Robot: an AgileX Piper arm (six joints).
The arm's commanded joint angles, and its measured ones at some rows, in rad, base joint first. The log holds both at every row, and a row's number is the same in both.
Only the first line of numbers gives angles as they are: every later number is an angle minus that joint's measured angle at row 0.
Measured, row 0:
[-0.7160 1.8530 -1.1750 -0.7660 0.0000 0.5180]
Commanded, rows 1 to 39:
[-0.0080 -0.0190 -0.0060 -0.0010 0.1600 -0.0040]
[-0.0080 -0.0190 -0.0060 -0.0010 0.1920 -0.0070]
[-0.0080 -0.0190 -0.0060 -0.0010 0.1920 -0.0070]
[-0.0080 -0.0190 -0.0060 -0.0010 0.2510 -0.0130]
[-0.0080 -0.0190 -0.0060 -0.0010 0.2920 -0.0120]
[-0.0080 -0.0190 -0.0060 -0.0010 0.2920 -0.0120]
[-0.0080 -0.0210 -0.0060 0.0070 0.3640 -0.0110]
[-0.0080 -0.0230 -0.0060 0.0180 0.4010 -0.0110]
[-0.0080 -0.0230 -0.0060 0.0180 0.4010 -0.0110]
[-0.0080 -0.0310 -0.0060 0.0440 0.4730 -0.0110]
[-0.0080 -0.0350 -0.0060 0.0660 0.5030 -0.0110]
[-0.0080 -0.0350 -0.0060 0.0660 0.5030 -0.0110]
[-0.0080 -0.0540 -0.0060 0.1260 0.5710 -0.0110]
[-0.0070 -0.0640 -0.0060 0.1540 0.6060 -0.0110]
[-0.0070 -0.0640 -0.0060 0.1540 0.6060 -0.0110]
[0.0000 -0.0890 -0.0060 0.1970 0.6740 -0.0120]
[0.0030 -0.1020 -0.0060 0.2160 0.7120 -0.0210]
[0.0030 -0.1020 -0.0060 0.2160 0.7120 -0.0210]
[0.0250 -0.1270 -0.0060 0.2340 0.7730 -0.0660]
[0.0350 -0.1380 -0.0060 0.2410 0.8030 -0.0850]
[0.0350 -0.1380 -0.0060 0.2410 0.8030 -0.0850]
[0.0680 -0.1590 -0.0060 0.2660 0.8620 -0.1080]
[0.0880 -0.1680 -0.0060 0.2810 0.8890 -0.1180]
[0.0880 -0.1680 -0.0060 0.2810 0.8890 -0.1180]
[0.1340 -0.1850 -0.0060 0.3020 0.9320 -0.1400]
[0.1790 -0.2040 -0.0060 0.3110 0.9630 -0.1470]
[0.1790 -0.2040 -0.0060 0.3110 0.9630 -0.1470]
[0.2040 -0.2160 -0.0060 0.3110 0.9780 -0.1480]
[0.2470 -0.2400 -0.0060 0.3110 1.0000 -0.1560]
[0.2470 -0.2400 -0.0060 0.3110 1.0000 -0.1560]
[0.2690 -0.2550 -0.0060 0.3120 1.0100 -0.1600]
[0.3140 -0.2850 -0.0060 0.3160 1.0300 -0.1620]
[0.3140 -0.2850 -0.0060 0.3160 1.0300 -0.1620]
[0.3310 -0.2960 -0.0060 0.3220 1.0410 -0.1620]
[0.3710 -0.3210 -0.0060 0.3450 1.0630 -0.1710]
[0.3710 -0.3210 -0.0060 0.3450 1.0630 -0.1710]
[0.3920 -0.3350 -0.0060 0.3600 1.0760 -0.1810]
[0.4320 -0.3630 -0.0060 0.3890 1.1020 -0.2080]
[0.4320 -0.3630 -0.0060 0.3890 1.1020 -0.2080]
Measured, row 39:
[0.3890 -0.3260 -0.0010 0.3570 1.0570 -0.1750]
